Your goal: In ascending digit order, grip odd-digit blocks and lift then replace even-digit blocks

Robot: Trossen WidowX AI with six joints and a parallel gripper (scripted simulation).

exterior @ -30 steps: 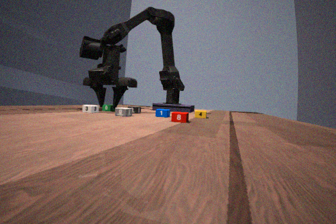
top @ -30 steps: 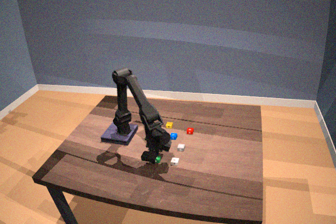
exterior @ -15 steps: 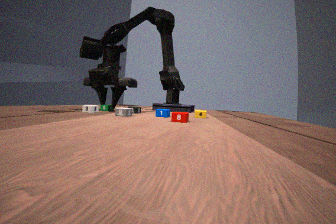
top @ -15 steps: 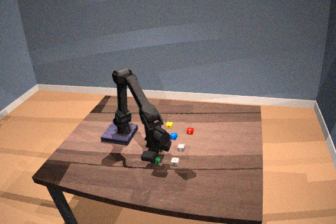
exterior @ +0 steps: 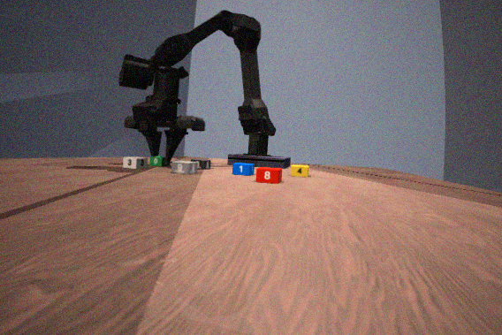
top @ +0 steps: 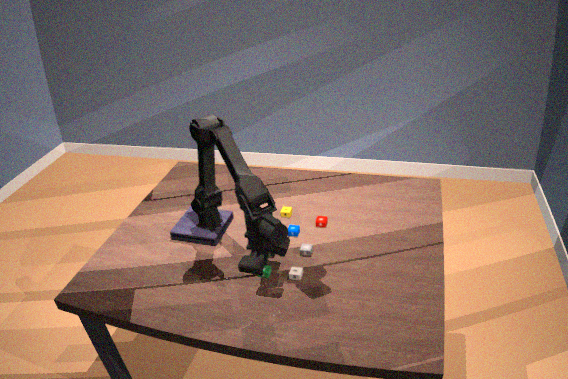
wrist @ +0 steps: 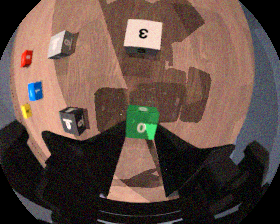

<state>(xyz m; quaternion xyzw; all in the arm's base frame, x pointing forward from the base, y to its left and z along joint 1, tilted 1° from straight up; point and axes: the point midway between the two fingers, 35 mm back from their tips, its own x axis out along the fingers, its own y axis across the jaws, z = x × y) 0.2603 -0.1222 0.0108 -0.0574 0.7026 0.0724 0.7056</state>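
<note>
The green block lies right at my gripper tip. The rest, counted from my gripper tip: white block marked 3 (9 cm ahead, 3 cm to the left); then dark block (9 cm to the left, 2 cm behind); then grey block (14 cm to the left, 8 cm ahead).
</note>
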